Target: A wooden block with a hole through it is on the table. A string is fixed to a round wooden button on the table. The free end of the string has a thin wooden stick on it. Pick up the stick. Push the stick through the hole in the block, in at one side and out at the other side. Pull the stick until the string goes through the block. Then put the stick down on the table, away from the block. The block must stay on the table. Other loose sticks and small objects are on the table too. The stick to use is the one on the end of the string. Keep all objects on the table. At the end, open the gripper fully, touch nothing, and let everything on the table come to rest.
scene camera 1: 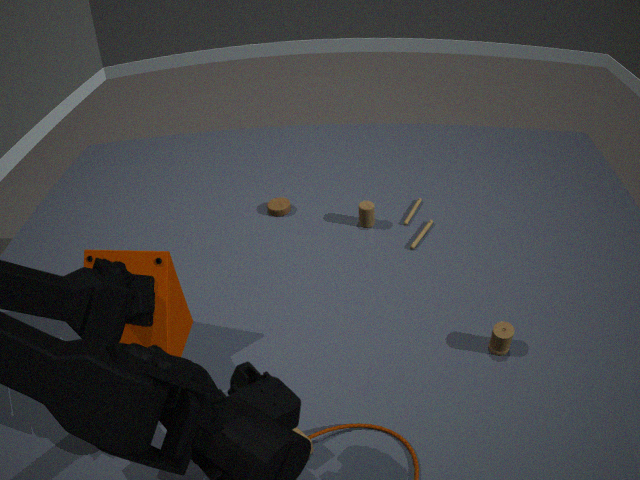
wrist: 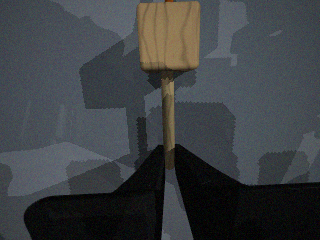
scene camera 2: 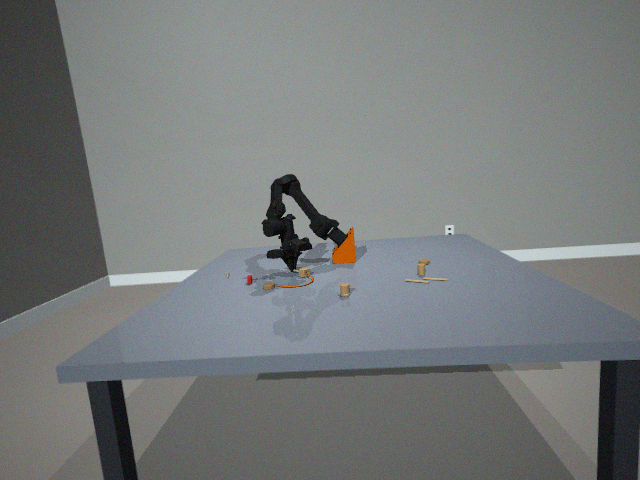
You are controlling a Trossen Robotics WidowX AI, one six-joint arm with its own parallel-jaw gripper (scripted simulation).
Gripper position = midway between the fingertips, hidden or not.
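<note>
There is a thin wooden stick (wrist: 167, 77) in my sight, and a wooden block (wrist: 166, 42) as well. As for my gripper (scene camera 2: 293, 271), I find it in the wrist view too, the same gripper (wrist: 168, 150).
</note>
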